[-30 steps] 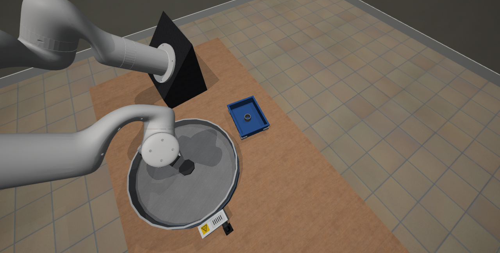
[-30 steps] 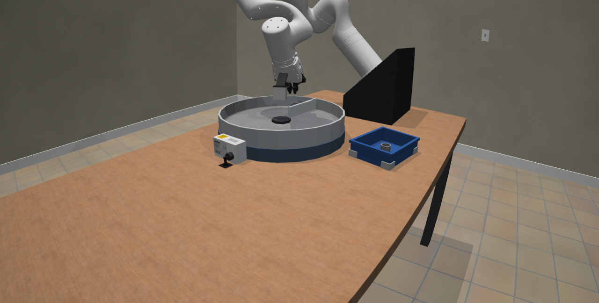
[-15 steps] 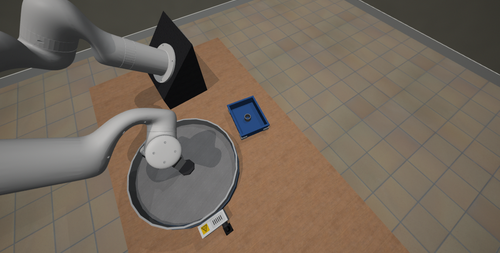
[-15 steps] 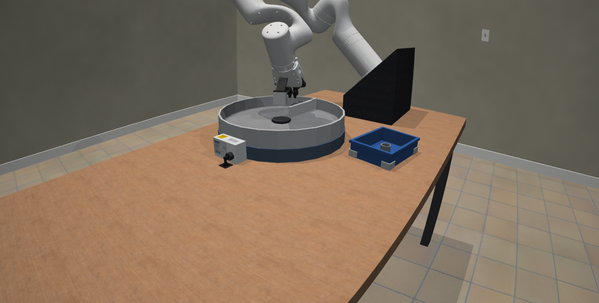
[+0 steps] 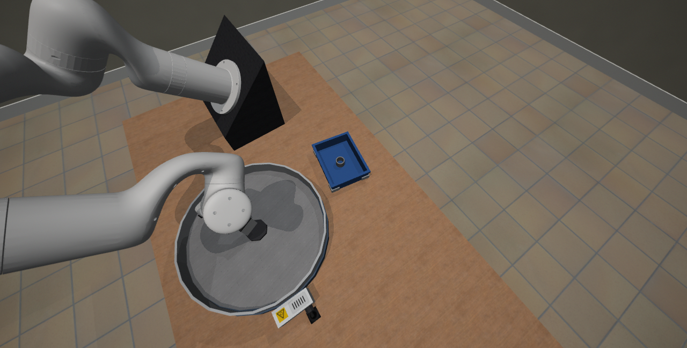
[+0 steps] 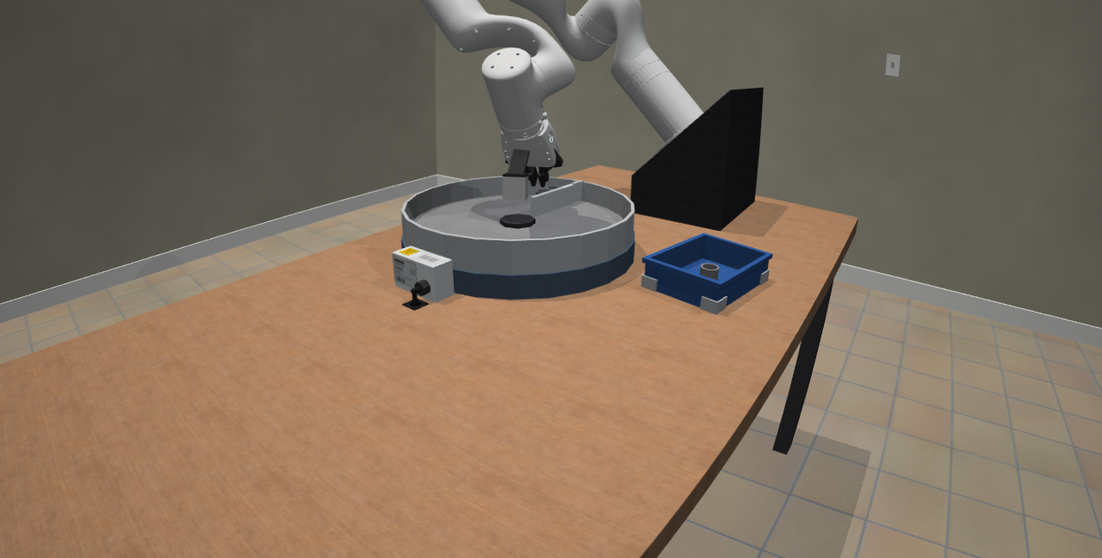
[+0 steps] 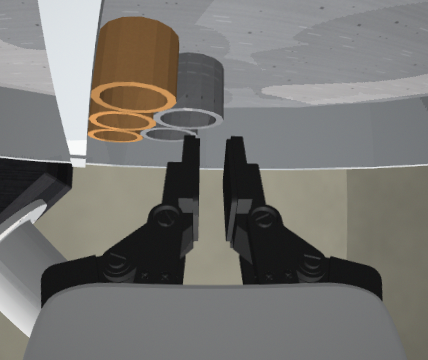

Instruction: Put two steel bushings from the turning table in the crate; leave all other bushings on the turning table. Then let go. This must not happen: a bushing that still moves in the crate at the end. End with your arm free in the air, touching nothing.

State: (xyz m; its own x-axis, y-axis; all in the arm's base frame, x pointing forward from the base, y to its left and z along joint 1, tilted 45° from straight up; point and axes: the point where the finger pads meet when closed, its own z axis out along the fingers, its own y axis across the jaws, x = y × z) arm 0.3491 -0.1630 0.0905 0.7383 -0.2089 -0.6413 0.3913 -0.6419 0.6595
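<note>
Now: hand 410 mm to the right of the blue crate, 90 mm above it and 50 mm short of it. From my hand the other things lie so: grey turning table: 130 mm ahead, 60 mm to the left, 60 mm below.
</note>
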